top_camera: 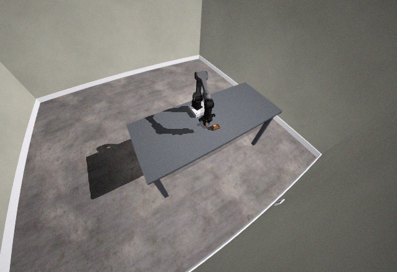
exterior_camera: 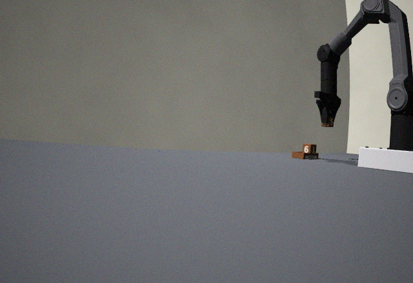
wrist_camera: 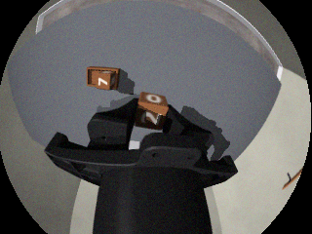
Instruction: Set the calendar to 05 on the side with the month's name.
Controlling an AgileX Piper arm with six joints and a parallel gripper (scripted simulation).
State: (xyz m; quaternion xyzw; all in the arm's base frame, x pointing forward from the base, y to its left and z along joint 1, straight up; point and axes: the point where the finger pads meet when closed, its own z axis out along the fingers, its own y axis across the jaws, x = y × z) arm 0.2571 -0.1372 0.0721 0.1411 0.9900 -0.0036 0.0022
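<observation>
Now: hand 11 cm to the right of the brown calendar tray, 11 cm above it and 3 cm short of it. The rest, counted from my hand: cube: right at my hand.
</observation>
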